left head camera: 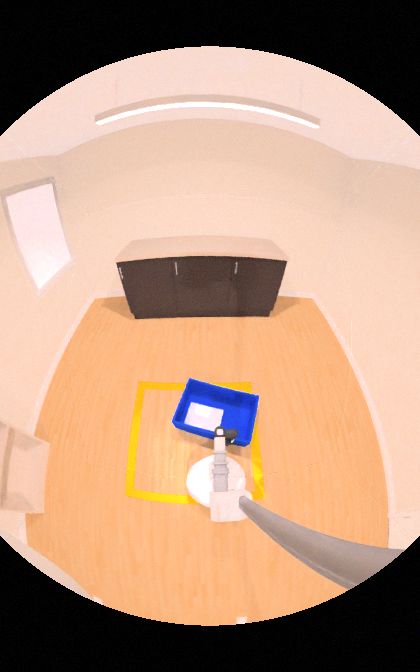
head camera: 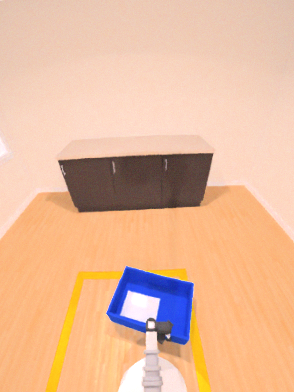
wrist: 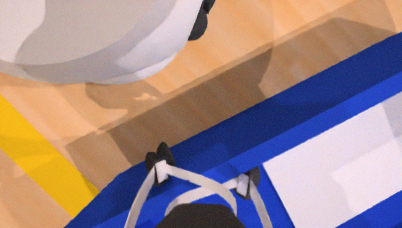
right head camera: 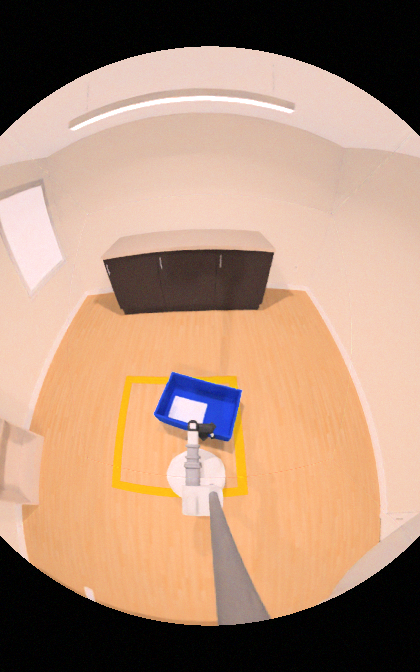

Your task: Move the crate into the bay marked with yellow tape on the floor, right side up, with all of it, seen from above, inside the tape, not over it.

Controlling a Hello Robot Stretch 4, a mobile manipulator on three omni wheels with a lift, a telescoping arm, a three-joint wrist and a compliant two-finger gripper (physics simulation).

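Frame: origin at the robot's base, x back, y right, z up, level; millimetres.
Where they show: gripper, fingertip midpoint: (wrist: 203, 163).
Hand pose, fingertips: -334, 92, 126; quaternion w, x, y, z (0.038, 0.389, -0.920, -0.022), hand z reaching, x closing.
Observation:
After its pixels a point has its place, as x, y, z.
The blue crate (head camera: 174, 312) {-501, 200, -9} (left head camera: 237, 417) (right head camera: 220, 407) (wrist: 310, 100) {-364, -47, 135} is right side up, open top upward, with a white sheet on its inside bottom. It sits turned at an angle. Its shadow lies offset on the floor, so it appears raised. The yellow tape (head camera: 68, 325) {-407, -682, -27} (left head camera: 135, 435) (right head camera: 121, 435) (wrist: 40, 165) {-160, 348, -27} outlines a bay. In the head views the crate covers part of the far tape line and overlaps the right line. My gripper (head camera: 163, 335) {-334, 92, 126} (left head camera: 231, 438) (right head camera: 206, 434) (wrist: 203, 163) {-334, 92, 126} is shut on the crate's near wall, right of its middle; the fingers straddle the wall.
A dark cabinet (head camera: 137, 182) {-1771, -119, 477} (left head camera: 200, 285) (right head camera: 190, 280) with a pale top stands against the far wall. A pale box-like unit (left head camera: 25, 470) (right head camera: 20, 465) is at the left edge. My white round base (left head camera: 200, 480) (right head camera: 177, 472) (wrist: 100, 35) {-177, 68, 186} covers part of the near tape line.

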